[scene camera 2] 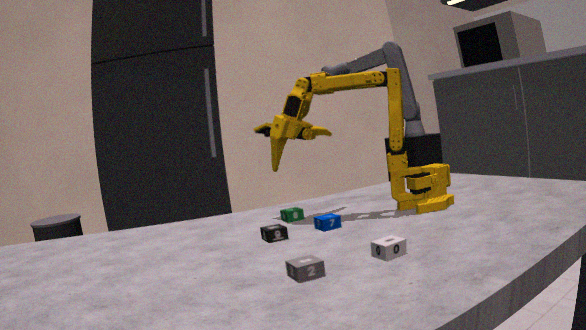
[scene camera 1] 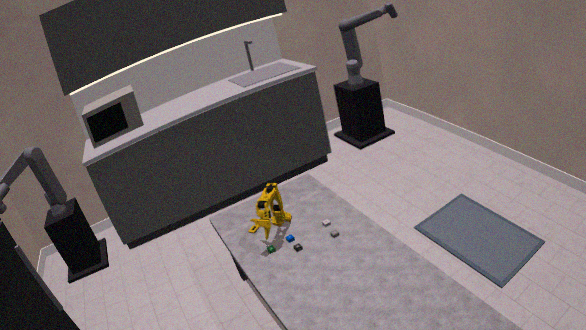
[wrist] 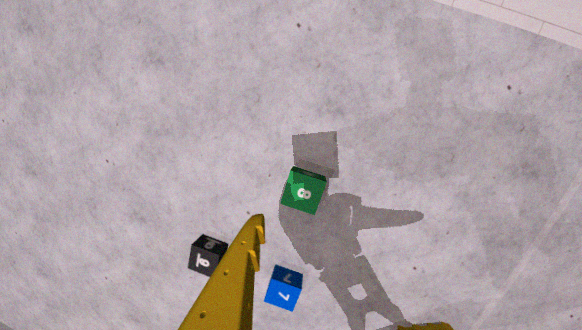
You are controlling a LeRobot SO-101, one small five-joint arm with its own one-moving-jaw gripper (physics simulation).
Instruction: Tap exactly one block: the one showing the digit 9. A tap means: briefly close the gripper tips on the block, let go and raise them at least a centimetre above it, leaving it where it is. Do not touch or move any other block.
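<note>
The black block (scene camera 1: 298, 247) (scene camera 2: 274, 233) (wrist: 202, 257) shows an underlined 9 and rests on the grey table. In the wrist view it lies left of the notched jaw, which overlaps its right edge. My gripper (scene camera 2: 302, 152) is wide open and empty, high above the table. In the wrist view, its notched jaw (wrist: 232, 285) points up between the black and blue blocks, and a bit of yellow shows at the bottom edge. The green block (scene camera 1: 271, 249) (scene camera 2: 292, 215) (wrist: 303, 191) shows an 8. The blue block (scene camera 1: 290, 238) (scene camera 2: 327, 222) (wrist: 283, 290) shows a 7.
A white block (scene camera 1: 326, 222) (scene camera 2: 388, 248) with a 0 and a grey block (scene camera 1: 334, 234) (scene camera 2: 305, 269) with a 2 stand apart from the other three. The arm's shadow falls over part of the green block. The table edge (wrist: 500, 25) crosses the wrist view's upper right.
</note>
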